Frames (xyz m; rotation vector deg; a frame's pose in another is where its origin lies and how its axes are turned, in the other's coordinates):
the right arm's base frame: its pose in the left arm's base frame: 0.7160 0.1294 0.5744 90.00 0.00 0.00
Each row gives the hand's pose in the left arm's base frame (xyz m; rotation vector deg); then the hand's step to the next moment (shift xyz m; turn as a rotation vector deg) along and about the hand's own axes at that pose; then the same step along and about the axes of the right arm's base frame.
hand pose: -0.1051 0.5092 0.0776 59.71 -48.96 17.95
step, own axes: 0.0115 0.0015 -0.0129 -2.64 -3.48 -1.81
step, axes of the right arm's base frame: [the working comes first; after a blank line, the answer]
step, axes of the left arm's base frame: 0.0126 0.0100 0.0066 1.23 0.23 -4.56

0.0126 0.0066 -0.0100 1.23 -4.56 -0.23
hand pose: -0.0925 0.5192 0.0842 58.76 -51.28 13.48
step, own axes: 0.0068 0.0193 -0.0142 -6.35 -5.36 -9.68
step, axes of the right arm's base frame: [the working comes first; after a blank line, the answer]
step, axes of the left arm's base frame: 0.0011 0.0203 0.0144 4.12 6.51 -10.17

0.0011 0.0144 -0.0203 4.12 -10.17 -6.51
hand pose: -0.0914 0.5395 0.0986 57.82 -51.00 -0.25
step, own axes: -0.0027 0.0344 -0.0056 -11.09 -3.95 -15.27
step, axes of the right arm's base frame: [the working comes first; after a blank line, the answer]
step, axes of the left arm's base frame: -0.0113 0.0245 0.0222 4.06 13.22 -13.43

-0.0113 0.0222 -0.0245 4.06 -13.43 -13.22
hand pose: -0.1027 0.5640 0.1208 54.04 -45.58 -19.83
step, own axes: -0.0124 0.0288 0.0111 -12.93 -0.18 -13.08
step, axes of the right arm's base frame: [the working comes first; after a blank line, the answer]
step, axes of the left arm's base frame: -0.0185 0.0169 0.0219 0.96 15.13 -10.42

-0.0185 0.0219 -0.0169 0.96 -10.42 -15.13
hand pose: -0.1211 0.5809 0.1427 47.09 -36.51 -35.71
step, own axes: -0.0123 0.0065 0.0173 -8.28 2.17 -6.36
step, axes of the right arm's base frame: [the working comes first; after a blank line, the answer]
step, axes of the left arm's base frame: -0.0188 0.0043 0.0110 -0.26 9.97 -3.77

-0.0188 0.0110 -0.0043 -0.26 -3.77 -9.97
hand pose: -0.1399 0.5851 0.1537 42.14 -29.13 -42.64
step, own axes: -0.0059 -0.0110 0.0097 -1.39 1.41 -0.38
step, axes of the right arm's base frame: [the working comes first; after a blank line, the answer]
step, axes of the left arm's base frame: -0.0146 -0.0052 -0.0029 -0.05 1.93 0.59

-0.0146 -0.0029 0.0052 -0.05 0.59 -1.93
